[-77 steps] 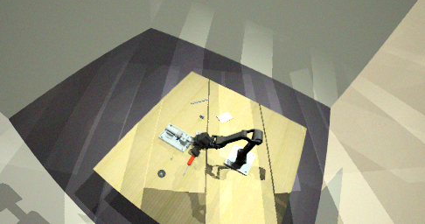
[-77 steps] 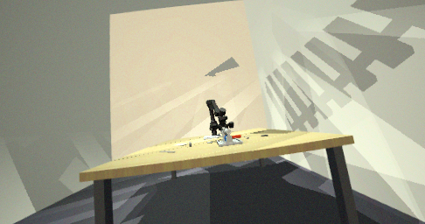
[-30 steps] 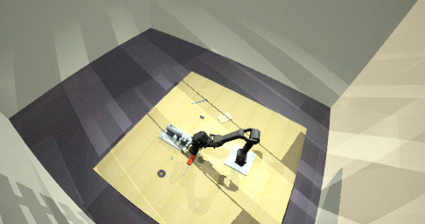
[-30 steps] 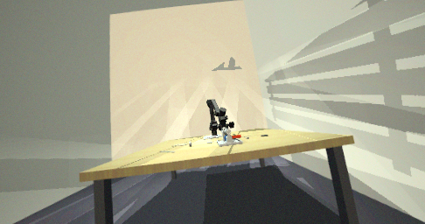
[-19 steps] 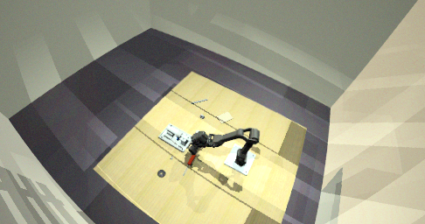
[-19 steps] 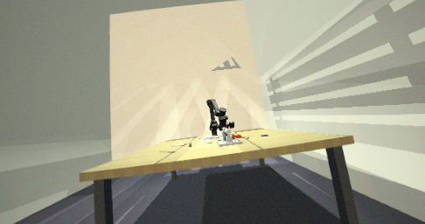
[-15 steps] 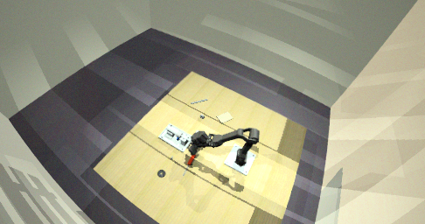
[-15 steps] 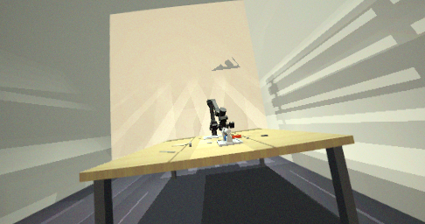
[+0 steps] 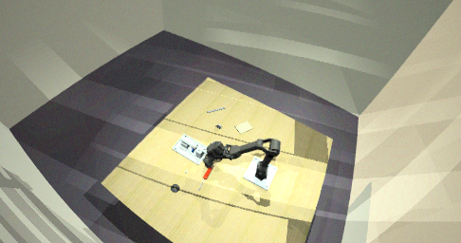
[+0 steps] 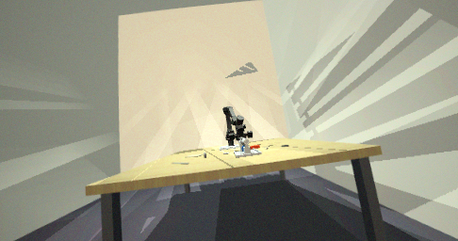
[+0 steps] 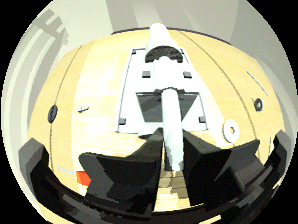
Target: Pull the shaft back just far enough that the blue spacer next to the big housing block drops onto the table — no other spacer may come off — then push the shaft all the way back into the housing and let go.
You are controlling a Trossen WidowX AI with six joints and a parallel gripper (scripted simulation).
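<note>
Now: the long pale shaft 60 mm ahead of my gripper tip, 20 mm above it and 10 mm to the left of it. The rest, counted from my gripper tip: thin bar (380 mm to the right, 250 mm ahead, 50 mm below); then blue spacer (100 mm ahead, 30 mm below, 20 mm to the left); then paper slip (400 mm to the right, 50 mm below, 30 mm behind).
</note>
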